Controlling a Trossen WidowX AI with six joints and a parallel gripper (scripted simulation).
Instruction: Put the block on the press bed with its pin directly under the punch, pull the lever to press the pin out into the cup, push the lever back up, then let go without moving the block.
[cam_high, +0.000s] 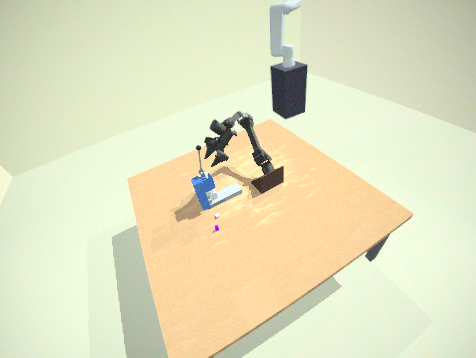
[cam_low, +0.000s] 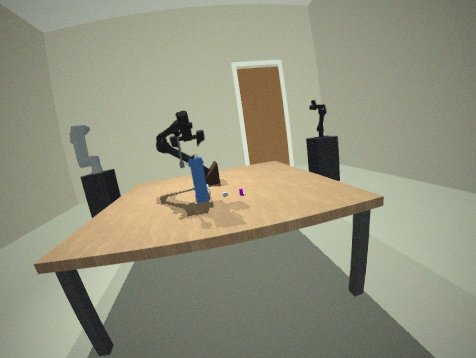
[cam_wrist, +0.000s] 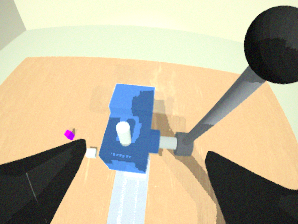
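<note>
Right now the lever is 3 cm ahead of my gripper tip and 3 cm to the right of it. From my gripper tip the other things lie so: small purple piece 10 cm ahead, 23 cm to the left, 25 cm below.
</note>
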